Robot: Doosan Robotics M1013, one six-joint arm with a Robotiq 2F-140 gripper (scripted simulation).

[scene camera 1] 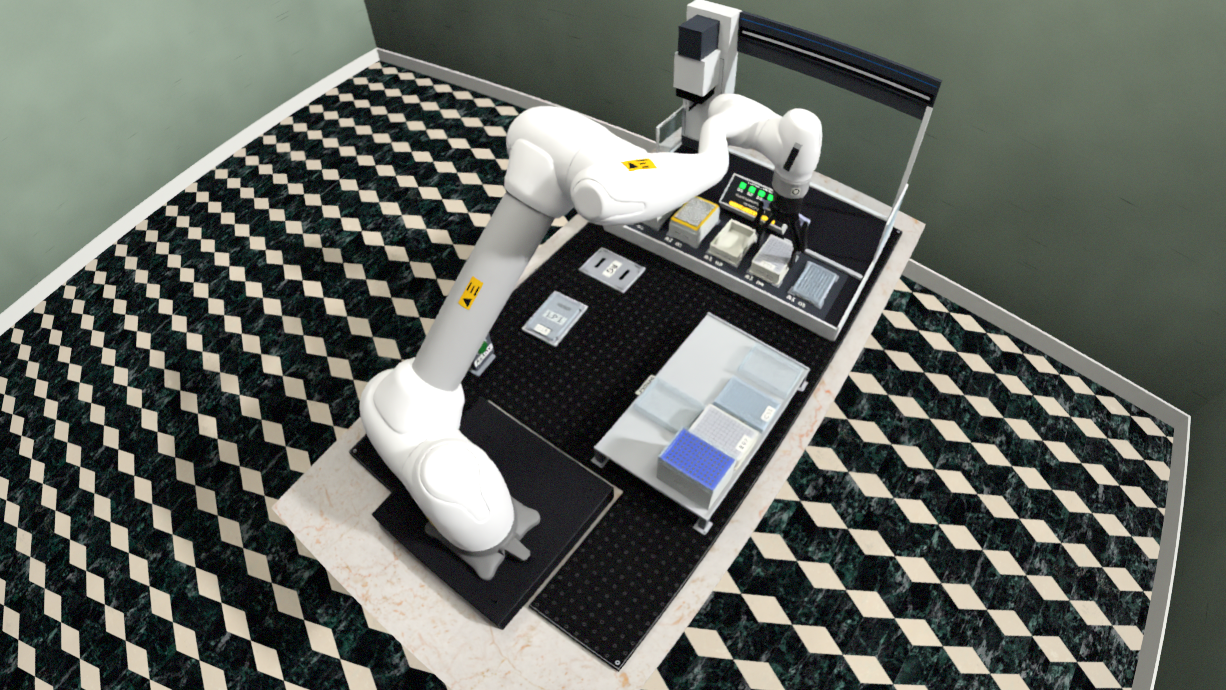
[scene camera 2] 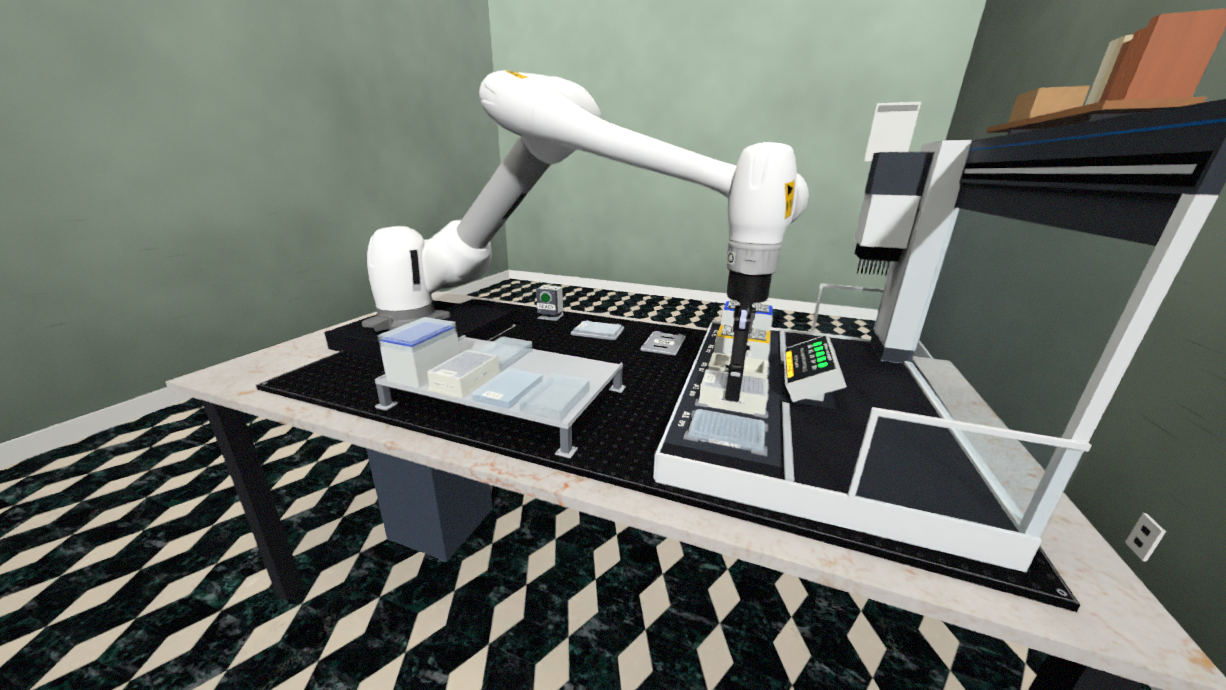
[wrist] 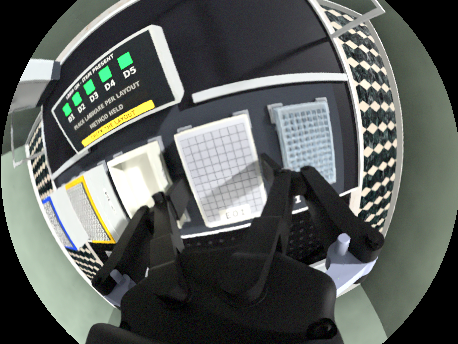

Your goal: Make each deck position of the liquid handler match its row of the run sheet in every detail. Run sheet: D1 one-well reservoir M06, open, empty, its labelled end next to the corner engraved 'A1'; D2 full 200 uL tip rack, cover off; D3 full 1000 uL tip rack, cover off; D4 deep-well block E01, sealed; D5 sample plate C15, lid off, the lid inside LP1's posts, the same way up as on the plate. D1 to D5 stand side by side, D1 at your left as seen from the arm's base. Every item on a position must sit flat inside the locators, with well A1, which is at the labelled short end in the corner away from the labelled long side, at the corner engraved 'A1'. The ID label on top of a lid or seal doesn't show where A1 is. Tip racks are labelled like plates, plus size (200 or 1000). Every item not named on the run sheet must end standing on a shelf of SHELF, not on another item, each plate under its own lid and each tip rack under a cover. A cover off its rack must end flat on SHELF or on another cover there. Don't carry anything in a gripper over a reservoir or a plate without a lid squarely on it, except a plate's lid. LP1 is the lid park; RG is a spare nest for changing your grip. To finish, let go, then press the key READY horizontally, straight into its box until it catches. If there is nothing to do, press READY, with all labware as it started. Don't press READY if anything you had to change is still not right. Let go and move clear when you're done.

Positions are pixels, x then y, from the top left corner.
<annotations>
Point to a shelf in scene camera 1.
702, 366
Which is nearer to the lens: the yellow-rimmed tip rack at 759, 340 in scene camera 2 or the clear plate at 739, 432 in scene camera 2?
The clear plate.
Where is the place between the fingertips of the gripper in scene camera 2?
At 734, 388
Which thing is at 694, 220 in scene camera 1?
A yellow-rimmed tip rack.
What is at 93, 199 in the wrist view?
A yellow-rimmed tip rack.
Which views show the clear plate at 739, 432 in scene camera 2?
Scene camera 1, scene camera 2 and the wrist view: all of them.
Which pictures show the white reservoir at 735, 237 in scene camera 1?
Scene camera 1, scene camera 2 and the wrist view: all of them.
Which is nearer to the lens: the clear plate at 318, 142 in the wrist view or the blue-rimmed tip rack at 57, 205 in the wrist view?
The clear plate.
</annotations>
